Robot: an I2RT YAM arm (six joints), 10 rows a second.
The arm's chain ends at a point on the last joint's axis. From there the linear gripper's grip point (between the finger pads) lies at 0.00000 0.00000 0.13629 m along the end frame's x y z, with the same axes.
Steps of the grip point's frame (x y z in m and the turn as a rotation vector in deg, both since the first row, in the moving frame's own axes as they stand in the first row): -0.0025, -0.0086, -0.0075, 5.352, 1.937, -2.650; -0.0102, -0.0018, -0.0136, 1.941, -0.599, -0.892; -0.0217, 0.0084, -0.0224, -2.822, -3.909, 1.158; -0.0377, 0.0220, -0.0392, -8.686, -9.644, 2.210
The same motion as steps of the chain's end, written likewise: -0.0068, 0.0042, -0.0068, 5.352, 1.937, -2.650; -0.0087, 0.0028, -0.0135, 1.941, -0.599, -0.892; -0.0123, 0.0018, -0.0219, -2.822, -3.909, 1.158; -0.0146, 0.0020, -0.0357, -8.686, -9.644, 2.210
